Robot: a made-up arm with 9 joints. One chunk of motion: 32 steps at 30 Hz.
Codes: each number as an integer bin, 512 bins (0 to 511) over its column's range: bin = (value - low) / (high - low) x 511, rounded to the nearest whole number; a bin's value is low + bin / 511 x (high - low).
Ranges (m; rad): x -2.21..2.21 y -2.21..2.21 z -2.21..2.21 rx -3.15..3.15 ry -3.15..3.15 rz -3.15..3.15
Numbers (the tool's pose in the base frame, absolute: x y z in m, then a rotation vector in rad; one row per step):
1: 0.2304 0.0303 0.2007 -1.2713 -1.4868 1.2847
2: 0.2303 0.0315 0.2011 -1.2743 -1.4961 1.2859
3: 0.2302 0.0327 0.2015 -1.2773 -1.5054 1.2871
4: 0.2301 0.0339 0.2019 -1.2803 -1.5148 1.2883
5: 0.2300 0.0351 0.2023 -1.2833 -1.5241 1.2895
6: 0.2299 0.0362 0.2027 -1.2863 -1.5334 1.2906
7: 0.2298 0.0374 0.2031 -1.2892 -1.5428 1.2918
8: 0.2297 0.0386 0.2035 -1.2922 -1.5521 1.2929
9: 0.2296 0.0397 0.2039 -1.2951 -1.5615 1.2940
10: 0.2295 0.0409 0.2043 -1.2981 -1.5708 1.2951
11: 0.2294 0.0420 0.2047 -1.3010 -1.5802 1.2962
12: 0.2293 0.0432 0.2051 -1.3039 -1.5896 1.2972
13: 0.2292 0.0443 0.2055 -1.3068 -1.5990 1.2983
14: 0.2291 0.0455 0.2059 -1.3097 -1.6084 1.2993
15: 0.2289 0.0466 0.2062 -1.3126 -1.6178 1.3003
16: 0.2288 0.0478 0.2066 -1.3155 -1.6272 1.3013
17: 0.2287 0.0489 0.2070 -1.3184 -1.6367 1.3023
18: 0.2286 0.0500 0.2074 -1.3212 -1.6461 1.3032
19: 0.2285 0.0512 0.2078 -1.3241 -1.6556 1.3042
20: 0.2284 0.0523 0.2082 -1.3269 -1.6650 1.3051
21: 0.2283 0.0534 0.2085 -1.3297 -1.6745 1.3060
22: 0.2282 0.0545 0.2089 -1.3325 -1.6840 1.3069
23: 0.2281 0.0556 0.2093 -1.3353 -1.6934 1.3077
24: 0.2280 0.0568 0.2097 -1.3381 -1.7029 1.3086
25: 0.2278 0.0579 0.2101 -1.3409 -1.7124 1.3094
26: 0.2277 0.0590 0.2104 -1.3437 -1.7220 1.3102
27: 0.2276 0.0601 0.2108 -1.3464 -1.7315 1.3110
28: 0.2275 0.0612 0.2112 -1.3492 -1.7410 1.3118
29: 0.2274 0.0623 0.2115 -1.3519 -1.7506 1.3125
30: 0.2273 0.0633 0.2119 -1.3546 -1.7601 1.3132
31: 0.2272 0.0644 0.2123 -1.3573 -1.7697 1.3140
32: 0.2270 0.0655 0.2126 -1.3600 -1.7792 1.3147
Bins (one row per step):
1: 282 259 279 152 135 360
2: 282 259 279 152 134 360
3: 282 259 279 152 133 360
4: 282 259 279 152 133 360
5: 282 260 279 151 132 360
6: 282 260 279 151 131 360
7: 282 260 279 151 130 360
8: 282 260 279 151 130 360
9: 282 260 279 150 129 360
10: 282 260 279 150 128 361
11: 282 260 279 150 127 361
12: 282 260 279 150 127 361
13: 282 261 279 150 126 361
14: 282 261 279 149 125 361
15: 282 261 279 149 124 361
16: 282 261 279 149 124 361
17: 282 261 279 149 123 361
18: 282 261 279 148 122 361
19: 282 261 280 148 121 361
20: 282 262 280 148 120 361
21: 282 262 280 148 120 361
22: 282 262 280 147 119 362
23: 282 262 280 147 118 362
24: 282 262 280 147 117 362
25: 282 262 280 147 117 362
26: 282 262 280 147 116 362
27: 282 262 280 146 115 362
28: 282 263 280 146 114 362
29: 282 263 280 146 114 362
30: 282 263 280 146 113 362
31: 282 263 280 145 112 362
32: 282 263 280 145 111 362

